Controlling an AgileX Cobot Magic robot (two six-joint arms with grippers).
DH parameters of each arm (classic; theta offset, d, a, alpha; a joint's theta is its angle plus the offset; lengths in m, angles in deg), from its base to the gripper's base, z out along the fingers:
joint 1: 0 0.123 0 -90
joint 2: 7.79 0 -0.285 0
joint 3: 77.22 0 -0.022 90
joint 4: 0 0.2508 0 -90
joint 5: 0 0 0.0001 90
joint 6: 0 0.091 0 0
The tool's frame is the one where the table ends.
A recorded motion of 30 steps. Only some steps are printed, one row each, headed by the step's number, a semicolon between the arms.
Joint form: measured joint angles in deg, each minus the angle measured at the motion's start. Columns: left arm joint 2, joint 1, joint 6, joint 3, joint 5, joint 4; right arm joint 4, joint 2, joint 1, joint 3, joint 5, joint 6.
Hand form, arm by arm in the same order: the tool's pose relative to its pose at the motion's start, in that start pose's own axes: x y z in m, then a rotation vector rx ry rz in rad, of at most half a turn. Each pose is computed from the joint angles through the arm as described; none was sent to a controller.
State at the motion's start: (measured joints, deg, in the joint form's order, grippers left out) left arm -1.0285 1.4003 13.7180 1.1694 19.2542 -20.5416; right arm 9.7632 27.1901 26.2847 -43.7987 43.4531 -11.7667
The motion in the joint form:
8: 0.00 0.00 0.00 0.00 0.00 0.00; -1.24 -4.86 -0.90 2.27 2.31 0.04
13: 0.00 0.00 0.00 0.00 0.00 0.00; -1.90 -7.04 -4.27 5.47 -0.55 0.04
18: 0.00 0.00 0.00 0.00 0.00 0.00; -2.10 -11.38 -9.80 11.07 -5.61 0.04
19: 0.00 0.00 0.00 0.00 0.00 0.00; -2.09 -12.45 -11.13 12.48 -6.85 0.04
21: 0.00 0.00 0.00 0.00 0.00 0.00; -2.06 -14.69 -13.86 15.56 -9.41 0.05
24: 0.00 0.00 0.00 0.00 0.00 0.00; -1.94 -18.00 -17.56 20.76 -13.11 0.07
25: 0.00 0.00 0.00 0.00 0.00 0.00; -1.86 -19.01 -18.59 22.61 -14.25 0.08
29: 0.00 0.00 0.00 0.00 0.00 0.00; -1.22 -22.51 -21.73 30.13 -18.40 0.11
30: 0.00 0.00 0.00 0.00 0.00 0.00; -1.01 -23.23 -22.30 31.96 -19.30 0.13
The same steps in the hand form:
8: 0.0000 0.0000 0.0000 0.0000 0.0000 0.0000; 0.0159 0.0010 -0.0132 0.0254 -0.0015 -0.0141
13: 0.0000 0.0000 0.0000 0.0000 0.0000 0.0000; 0.0269 -0.0028 -0.0113 0.0965 -0.0282 -0.0004
18: 0.0000 0.0000 0.0000 0.0000 0.0000 0.0000; 0.0465 -0.0071 -0.0097 0.2058 -0.0870 0.0266
19: 0.0000 0.0000 0.0000 0.0000 0.0000 0.0000; 0.0515 -0.0080 -0.0091 0.2318 -0.1009 0.0331
21: 0.0000 0.0000 0.0000 0.0000 0.0000 0.0000; 0.0627 -0.0097 -0.0072 0.2850 -0.1273 0.0459
24: 0.0000 0.0000 0.0000 0.0000 0.0000 0.0000; 0.0825 -0.0120 -0.0017 0.3565 -0.1543 0.0648
25: 0.0000 0.0000 0.0000 0.0000 0.0000 0.0000; 0.0898 -0.0128 0.0009 0.3759 -0.1585 0.0715
29: 0.0000 0.0000 0.0000 0.0000 0.0000 0.0000; 0.1206 -0.0155 0.0137 0.4318 -0.1602 0.1015
30: 0.0000 0.0000 0.0000 0.0000 0.0000 0.0000; 0.1283 -0.0161 0.0172 0.4412 -0.1572 0.1099

